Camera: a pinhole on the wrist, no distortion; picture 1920 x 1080 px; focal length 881.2 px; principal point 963.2 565.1 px. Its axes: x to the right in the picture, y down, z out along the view. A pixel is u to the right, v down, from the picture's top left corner.
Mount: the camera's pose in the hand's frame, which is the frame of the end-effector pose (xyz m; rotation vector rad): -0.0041 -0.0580 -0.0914 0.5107 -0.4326 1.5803
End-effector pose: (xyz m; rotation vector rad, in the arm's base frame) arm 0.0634 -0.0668 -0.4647 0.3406 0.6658 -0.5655
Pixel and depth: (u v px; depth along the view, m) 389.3 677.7 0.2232
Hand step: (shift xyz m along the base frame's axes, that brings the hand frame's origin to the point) -0.1824 -0.2444 -0.0193
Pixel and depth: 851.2 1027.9 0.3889
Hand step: -0.2122 -0.2927 0.2343
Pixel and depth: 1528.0 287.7 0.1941
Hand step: 0.0722 -0.1361 0.0522
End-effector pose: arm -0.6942 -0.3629 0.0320 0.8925 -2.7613 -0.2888
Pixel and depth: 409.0 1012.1 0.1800
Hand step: 0.2055 -0.1597 -0.0739
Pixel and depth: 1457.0 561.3 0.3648
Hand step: -0.0462 -0.0436 -0.3323
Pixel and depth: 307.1 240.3 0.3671
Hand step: 0.1178 -0.4740 -0.1479
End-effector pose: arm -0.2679 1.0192 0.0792 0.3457 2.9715 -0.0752
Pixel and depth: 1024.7 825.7 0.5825
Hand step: 0.1098 -0.4124 -0.3791
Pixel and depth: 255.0 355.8 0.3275
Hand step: -0.2030 -0.4186 -0.0298
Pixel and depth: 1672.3 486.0 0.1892
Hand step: -0.0050 -0.0420 -0.1499
